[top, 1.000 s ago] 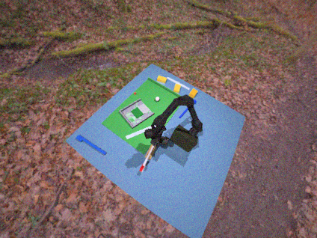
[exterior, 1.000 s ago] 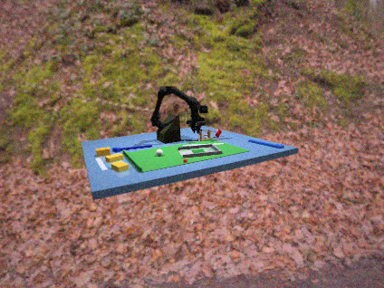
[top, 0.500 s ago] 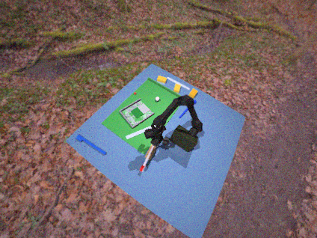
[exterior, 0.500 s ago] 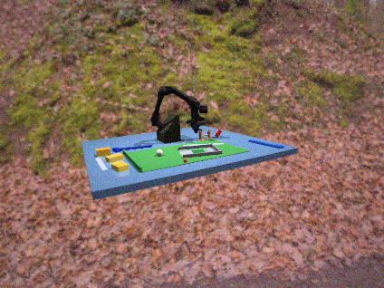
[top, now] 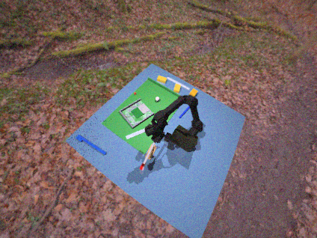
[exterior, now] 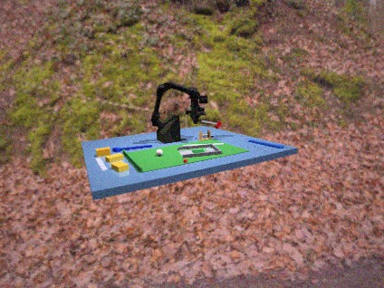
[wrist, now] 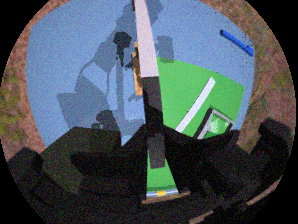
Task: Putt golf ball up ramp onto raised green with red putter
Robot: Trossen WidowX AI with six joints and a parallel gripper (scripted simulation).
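My gripper tip is 120 mm to the right of the red putter, 10 mm past it and 10 mm above it. From my gripper tip the other things lie so: blue putter: 500 mm to the right, 130 mm below, 110 mm behind; wooden fence: 110 mm below, 90 mm to the left; white golf ball: 420 mm to the right, 200 mm ahead, 120 mm below.
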